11 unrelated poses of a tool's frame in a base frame.
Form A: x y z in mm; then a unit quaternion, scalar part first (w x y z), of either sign.
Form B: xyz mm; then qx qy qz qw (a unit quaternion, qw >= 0). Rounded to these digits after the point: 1 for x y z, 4 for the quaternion.
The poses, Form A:
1: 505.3 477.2 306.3 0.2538 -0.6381 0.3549 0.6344
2: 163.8 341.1 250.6 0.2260 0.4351 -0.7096 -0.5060
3: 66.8 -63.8 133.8 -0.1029 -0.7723 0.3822 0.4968
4: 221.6 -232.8 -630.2 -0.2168 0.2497 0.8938 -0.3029
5: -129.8 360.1 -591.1 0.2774 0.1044 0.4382 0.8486
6: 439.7 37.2 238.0 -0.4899 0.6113 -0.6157 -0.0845
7: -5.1 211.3 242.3 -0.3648 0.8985 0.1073 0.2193
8: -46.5 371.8 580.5 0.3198 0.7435 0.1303 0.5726
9: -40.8 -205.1 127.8 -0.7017 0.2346 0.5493 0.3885
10: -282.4 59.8 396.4 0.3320 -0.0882 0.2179 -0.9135
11: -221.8 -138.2 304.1 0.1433 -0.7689 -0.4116 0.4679
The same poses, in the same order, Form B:
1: 505.3 477.2 306.3 -0.6381 0.3549 0.6344 0.2538
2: 163.8 341.1 250.6 0.4351 -0.7096 -0.5060 0.2260
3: 66.8 -63.8 133.8 0.7723 -0.3822 -0.4968 0.1029
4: 221.6 -232.8 -630.2 -0.2497 -0.8938 0.3029 0.2168
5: -129.8 360.1 -591.1 0.1044 0.4382 0.8486 0.2774
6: 439.7 37.2 238.0 -0.6113 0.6157 0.0845 0.4899
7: -5.1 211.3 242.3 -0.8985 -0.1073 -0.2193 0.3648
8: -46.5 371.8 580.5 0.7435 0.1303 0.5726 0.3198
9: -40.8 -205.1 127.8 -0.2346 -0.5493 -0.3885 0.7017
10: -282.4 59.8 396.4 -0.0882 0.2179 -0.9135 0.3320
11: -221.8 -138.2 304.1 -0.7689 -0.4116 0.4679 0.1433
